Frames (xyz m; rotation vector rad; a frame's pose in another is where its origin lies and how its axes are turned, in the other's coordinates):
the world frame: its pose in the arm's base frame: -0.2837 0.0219 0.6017 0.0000 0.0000 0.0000
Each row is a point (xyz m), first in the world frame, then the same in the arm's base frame.
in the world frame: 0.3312 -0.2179 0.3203
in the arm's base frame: 0.0475 -0.1960 0.9220
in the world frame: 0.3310 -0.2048 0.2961
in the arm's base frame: 0.0473 -0.1829 0.8978
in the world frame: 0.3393 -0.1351 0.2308
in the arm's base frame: 0.0556 -0.1132 0.8325
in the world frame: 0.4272 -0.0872 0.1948
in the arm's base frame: 0.1435 -0.0653 0.7965
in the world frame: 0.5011 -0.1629 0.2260
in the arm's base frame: 0.2174 -0.1410 0.8277
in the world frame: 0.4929 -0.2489 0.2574
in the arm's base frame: 0.2092 -0.2270 0.8591
